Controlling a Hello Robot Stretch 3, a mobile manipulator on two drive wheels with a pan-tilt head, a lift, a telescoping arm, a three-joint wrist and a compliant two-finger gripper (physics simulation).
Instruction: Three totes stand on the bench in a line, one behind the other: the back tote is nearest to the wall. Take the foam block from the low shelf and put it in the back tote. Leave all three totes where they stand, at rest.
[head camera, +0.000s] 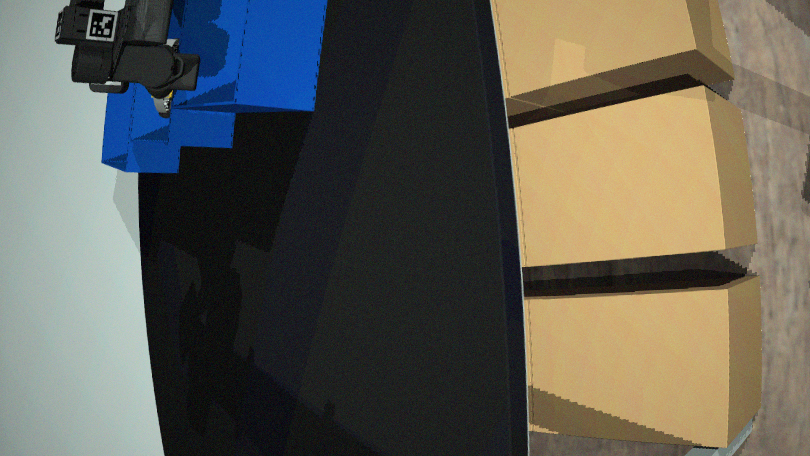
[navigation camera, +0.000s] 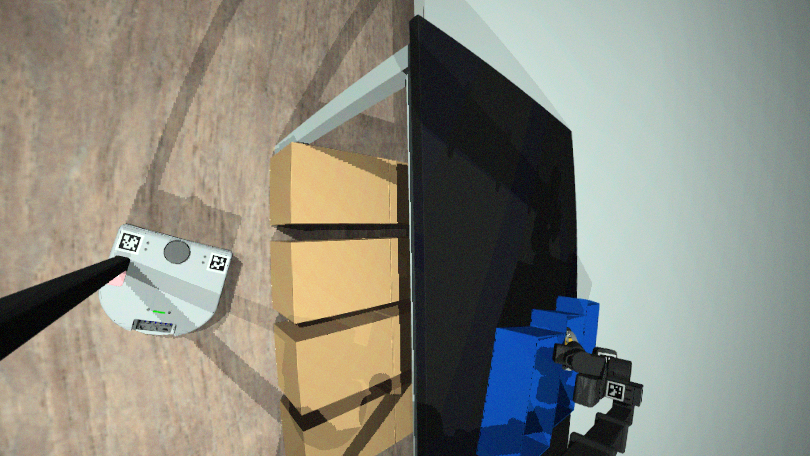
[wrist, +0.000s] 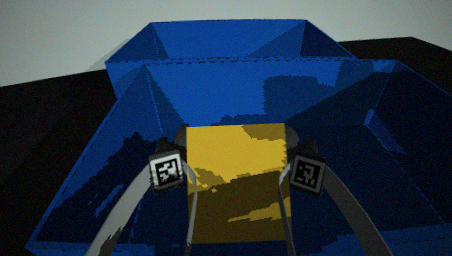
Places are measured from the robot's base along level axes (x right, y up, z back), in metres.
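Where they show: gripper, fingertip midpoint: (wrist: 236, 142); robot's base, link origin: (navigation camera: 176, 250).
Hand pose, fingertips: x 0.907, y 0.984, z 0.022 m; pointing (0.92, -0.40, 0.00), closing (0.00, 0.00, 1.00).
Each offset is from my fingertips to the centre of the thing. "spot": to the spot under its first point. Level surfaces: height alone.
My gripper (head camera: 170, 73) (navigation camera: 566, 351) (wrist: 236, 142) is shut on the yellow foam block @[dx -0.047, dy -0.007, dz +0.001 m] (wrist: 235, 155), one finger on each side. In the wrist view the block is between the walls of the middle blue tote @[dx +0.005, dy -0.020, dz +0.050 m] (head camera: 206, 129) (navigation camera: 546, 317) (wrist: 200, 90). The back tote @[dx +0.209, dy -0.020, dz -0.009 m] (head camera: 150, 158) (navigation camera: 583, 317) (wrist: 225, 40) stands beyond it, nearest the wall. The front tote @[dx -0.192, dy -0.020, dz +0.111 m] (head camera: 277, 56) (navigation camera: 510, 373) stands on the near side. The hand and tote walls hide most of the block in the head and navigation views. Whether it touches the tote floor cannot be told.
The totes stand on the black bench @[dy -0.070 m] (head camera: 425, 226) (navigation camera: 481, 198), against a pale wall (head camera: 56, 283) (navigation camera: 708, 169). Several cardboard boxes @[spot: dx -0.340, dy -0.714, dz -0.086 m] (head camera: 617, 186) (navigation camera: 345, 271) line the bench's near side. My base (navigation camera: 170, 288) is on the wooden floor, left of the boxes in the navigation view.
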